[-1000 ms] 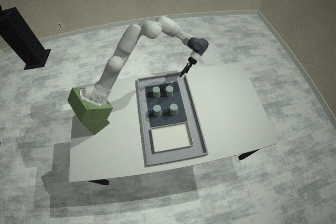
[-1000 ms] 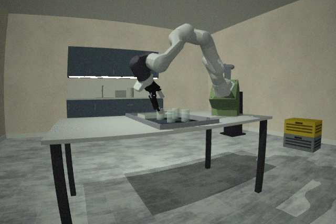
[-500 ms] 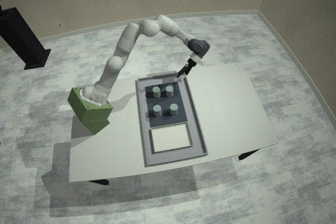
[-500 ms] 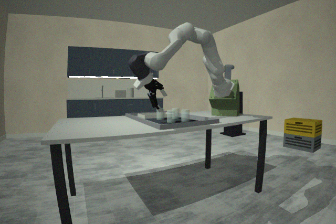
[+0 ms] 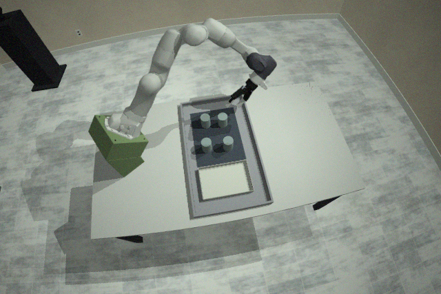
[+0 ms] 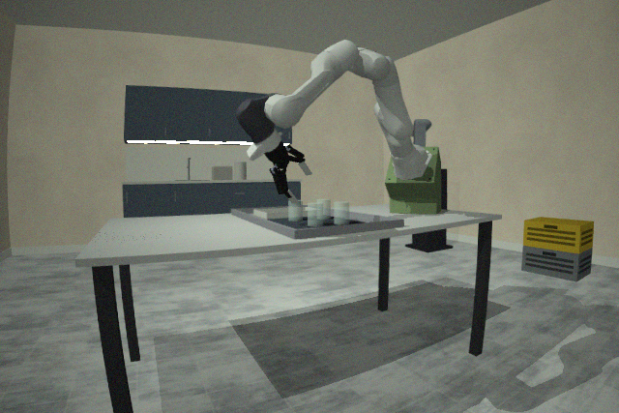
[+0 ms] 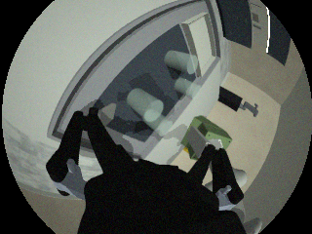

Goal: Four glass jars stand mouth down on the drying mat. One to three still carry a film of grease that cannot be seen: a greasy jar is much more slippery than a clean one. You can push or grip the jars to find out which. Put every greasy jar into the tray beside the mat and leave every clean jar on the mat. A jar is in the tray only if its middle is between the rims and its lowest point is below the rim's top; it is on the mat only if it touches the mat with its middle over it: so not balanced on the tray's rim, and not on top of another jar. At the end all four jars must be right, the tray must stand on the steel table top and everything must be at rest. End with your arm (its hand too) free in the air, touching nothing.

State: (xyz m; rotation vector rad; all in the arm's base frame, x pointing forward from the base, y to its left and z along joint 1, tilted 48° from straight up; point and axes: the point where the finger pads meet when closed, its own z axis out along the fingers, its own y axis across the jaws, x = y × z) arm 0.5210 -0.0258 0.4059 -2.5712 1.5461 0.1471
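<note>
The grey steel surround lies 10 cm behind my hand, 22 cm to the right of it and 16 cm below it. Round my hand: white tray 9 cm behind, 44 cm to the right, 15 cm below; then dark drying mat 12 cm behind, 12 cm to the right, 16 cm below.
</note>
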